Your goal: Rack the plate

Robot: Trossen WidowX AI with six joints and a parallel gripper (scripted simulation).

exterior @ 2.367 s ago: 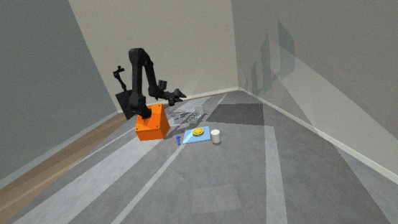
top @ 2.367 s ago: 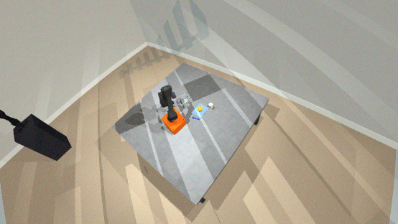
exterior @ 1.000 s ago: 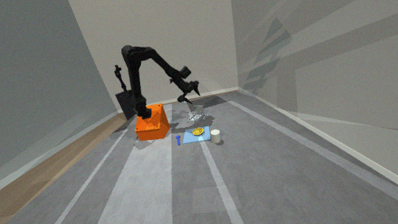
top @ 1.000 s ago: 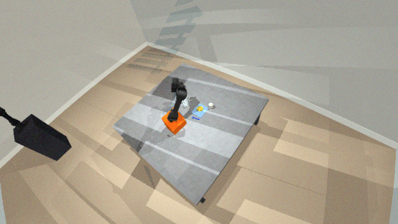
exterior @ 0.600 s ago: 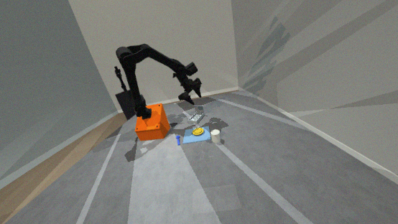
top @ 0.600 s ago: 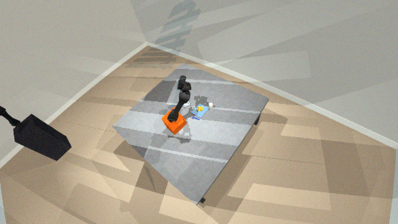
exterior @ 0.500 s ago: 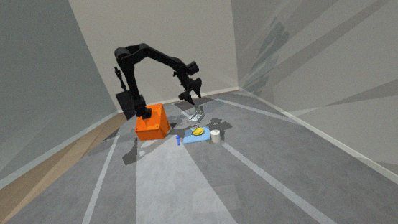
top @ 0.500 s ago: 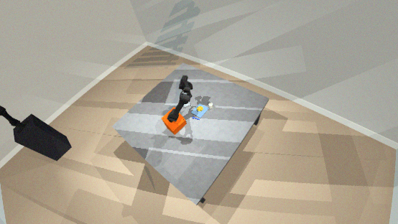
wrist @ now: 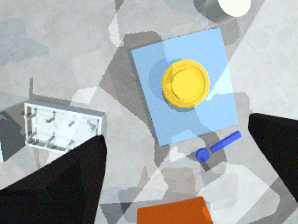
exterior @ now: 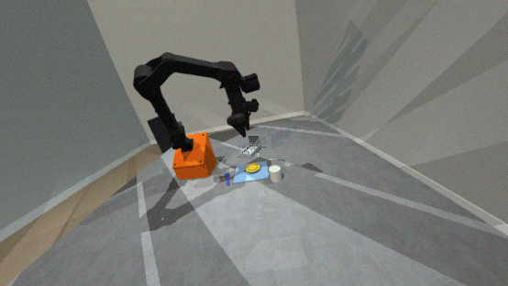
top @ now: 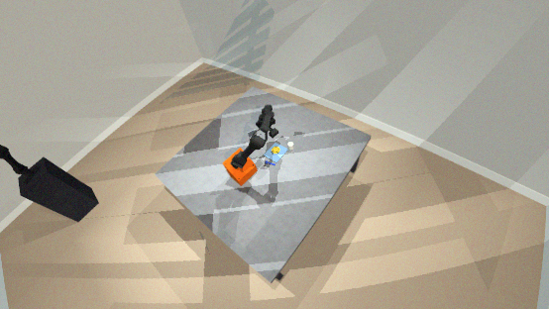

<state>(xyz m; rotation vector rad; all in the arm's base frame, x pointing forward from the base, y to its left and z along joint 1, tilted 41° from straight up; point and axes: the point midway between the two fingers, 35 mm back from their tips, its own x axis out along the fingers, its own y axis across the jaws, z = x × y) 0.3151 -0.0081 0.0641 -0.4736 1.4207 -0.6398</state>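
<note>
My gripper tip is now 160 mm above the yellow plate and 40 mm to the left of it. The rest, counted from my gripper tip: blue spoon: 170 mm below, 120 mm behind, 70 mm to the right; light blue mat: 170 mm below, 40 mm to the right, 10 mm behind; white cup: 150 mm below, 110 mm to the right, 90 mm ahead.
</note>
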